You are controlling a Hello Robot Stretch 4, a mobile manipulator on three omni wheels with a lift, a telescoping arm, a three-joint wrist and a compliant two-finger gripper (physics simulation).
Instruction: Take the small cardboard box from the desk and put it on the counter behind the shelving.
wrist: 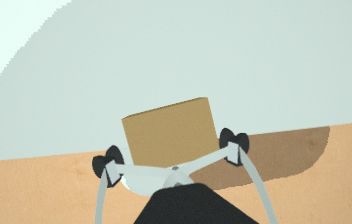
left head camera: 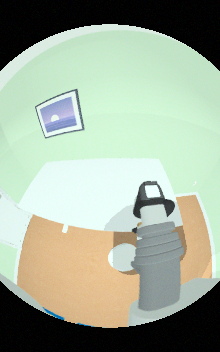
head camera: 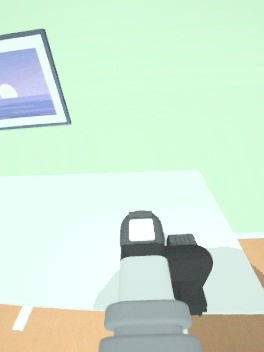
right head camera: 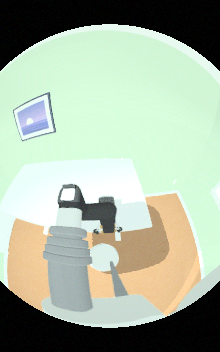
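Pixels of known places: gripper, fingertip midpoint: (wrist: 171,149); robot's base, origin of the base link: (left head camera: 123,256) (right head camera: 103,256).
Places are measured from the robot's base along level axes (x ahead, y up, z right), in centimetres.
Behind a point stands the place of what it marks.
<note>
The small cardboard box (wrist: 170,132) @(x 24.2, y 97.2, z 8.8 cm) is tan and sits near the front edge of the pale desk (head camera: 50,225) @(x 56.1, y 92.2, z -44.7 cm) (left head camera: 85,190) @(x 54.3, y 92.2, z -33.6 cm) (right head camera: 30,195) @(x 50.0, y 92.2, z -60.8 cm) (wrist: 280,60) @(x 30.3, y 92.2, z 24.3 cm), slightly turned in the wrist view. My gripper (right head camera: 108,230) @(x 21.6, y 94.1, z 8.7 cm) (wrist: 171,149) @(x 21.6, y 94.1, z 8.7 cm) is open. In the wrist view its fingertips appear to the left and right of the box's lower part, apart from its sides; the height between them is hard to tell. In the head camera view the wrist and arm hide the box and the fingertips. The counter and the shelving do not show.
A framed sunset picture (head camera: 30,90) @(x 104.0, y 147.3, z -55.9 cm) (left head camera: 60,115) @(x 104.2, y 147.9, z -61.1 cm) (right head camera: 34,117) @(x 104.2, y 149.4, z -60.6 cm) hangs on the green wall (head camera: 150,100) @(x 103.6, y 136.8, z 10.0 cm) behind the desk. Wooden floor (left head camera: 60,265) @(x -31.6, y -2.8, z -96.6 cm) (right head camera: 35,260) @(x -24.2, y -2.7, z -117.0 cm) lies in front of the desk and to its right. A pale round disc (left head camera: 122,257) @(x -0.3, y 18.7, z -1.8 cm) (right head camera: 104,257) @(x -0.4, y 18.7, z 2.7 cm) shows below the desk's front edge.
</note>
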